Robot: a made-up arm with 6 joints.
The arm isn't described. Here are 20 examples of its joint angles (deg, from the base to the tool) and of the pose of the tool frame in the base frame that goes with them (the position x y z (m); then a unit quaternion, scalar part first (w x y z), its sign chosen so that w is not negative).
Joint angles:
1: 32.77 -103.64 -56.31 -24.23 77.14 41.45
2: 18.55 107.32 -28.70 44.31 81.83 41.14
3: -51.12 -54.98 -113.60 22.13 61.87 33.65
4: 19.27 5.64 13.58 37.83 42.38 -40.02
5: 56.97 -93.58 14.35 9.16 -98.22 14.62
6: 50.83 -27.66 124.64 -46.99 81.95 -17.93
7: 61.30 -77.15 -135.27 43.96 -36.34 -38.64
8: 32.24 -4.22 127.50 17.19 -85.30 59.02
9: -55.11 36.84 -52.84 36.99 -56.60 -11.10
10: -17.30 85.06 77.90 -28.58 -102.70 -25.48
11: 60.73 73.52 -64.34 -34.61 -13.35 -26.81
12: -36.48 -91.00 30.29 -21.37 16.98 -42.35
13: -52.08 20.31 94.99 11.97 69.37 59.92
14: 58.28 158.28 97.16 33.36 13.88 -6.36
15: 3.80 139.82 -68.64 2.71 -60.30 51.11
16: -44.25 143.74 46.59 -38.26 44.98 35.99
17: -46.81 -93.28 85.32 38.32 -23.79 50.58
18: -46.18 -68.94 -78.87 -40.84 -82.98 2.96
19: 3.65 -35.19 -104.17 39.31 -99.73 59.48
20: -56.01 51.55 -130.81 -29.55 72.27 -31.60
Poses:
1: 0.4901 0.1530 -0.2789 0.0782 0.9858 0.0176 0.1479
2: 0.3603 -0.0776 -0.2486 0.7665 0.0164 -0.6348 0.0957
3: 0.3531 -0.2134 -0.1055 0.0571 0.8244 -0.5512 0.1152
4: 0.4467 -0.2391 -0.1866 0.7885 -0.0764 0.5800 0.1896
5: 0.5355 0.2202 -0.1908 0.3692 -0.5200 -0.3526 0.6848
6: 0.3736 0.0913 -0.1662 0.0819 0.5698 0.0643 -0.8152
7: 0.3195 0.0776 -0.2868 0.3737 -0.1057 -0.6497 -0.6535
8: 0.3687 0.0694 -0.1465 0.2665 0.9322 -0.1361 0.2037
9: 0.1078 -0.2327 -0.1572 0.7568 0.1272 0.3798 -0.5166
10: 0.4605 0.0590 -0.1481 0.5822 0.5806 -0.1391 0.5519
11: 0.1947 -0.1002 -0.2233 0.9678 0.1436 -0.0821 -0.1895
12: 0.5084 -0.4009 -0.0730 0.9041 -0.1446 -0.0442 0.3996
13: 0.2042 -0.2999 -0.0223 0.9064 -0.3015 0.1751 0.2385
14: 0.2265 0.2848 -0.1218 0.1700 -0.2926 0.5220 -0.7829
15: 0.2679 0.0941 -0.2531 0.6028 -0.3822 -0.0577 -0.6980
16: 0.4479 -0.0944 -0.0015 0.5123 -0.4704 0.5127 -0.5033
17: 0.4430 -0.3589 0.0114 0.4469 -0.7677 0.1200 0.4433
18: 0.2332 -0.4732 -0.2357 0.9152 0.1799 0.3515 -0.0803
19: 0.5131 -0.1487 -0.2314 0.5247 0.0818 0.0270 0.8469
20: 0.2541 -0.2436 -0.1612 0.2553 0.1050 -0.9608 -0.0252
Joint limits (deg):
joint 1: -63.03..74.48
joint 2: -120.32..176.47
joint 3: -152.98..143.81
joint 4: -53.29..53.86
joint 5: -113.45..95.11
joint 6: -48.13..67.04
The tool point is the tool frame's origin. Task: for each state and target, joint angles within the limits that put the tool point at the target. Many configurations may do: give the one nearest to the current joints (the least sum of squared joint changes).
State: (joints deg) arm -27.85 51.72 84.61 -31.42 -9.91 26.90
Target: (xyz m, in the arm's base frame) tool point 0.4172 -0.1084 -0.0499
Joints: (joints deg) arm -45.45 45.32 129.91 -34.64 -9.15 35.66
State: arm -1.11 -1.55 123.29 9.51 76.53 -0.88
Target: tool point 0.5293 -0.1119 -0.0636
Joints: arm 15.65 -17.34 121.16 14.32 75.50 1.27
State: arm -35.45 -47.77 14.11 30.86 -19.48 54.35
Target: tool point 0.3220 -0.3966 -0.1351
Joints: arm -28.65 -8.07 0.16 36.88 -14.72 58.20
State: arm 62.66 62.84 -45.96 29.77 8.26 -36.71
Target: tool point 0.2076 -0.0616 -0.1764
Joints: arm 62.80 91.47 -31.69 22.29 -3.67 -46.40
